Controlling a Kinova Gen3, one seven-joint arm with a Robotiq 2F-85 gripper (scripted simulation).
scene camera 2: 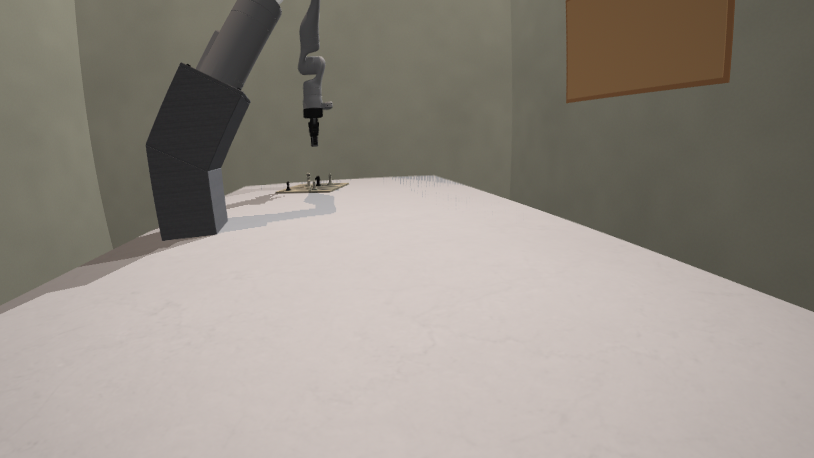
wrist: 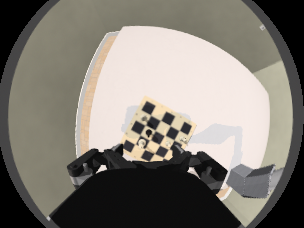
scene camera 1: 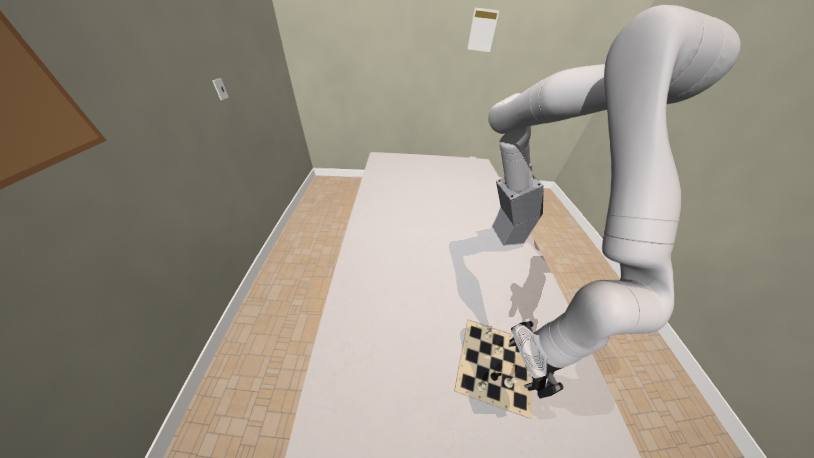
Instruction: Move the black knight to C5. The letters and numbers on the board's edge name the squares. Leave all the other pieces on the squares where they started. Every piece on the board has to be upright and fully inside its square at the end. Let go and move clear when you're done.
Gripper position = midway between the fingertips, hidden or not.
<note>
I see my gripper (scene camera 1: 519,364) and a chessboard (scene camera 1: 478,361).
The chessboard is seen too in the wrist view (wrist: 166,125). My gripper shows as well in the wrist view (wrist: 147,150).
</note>
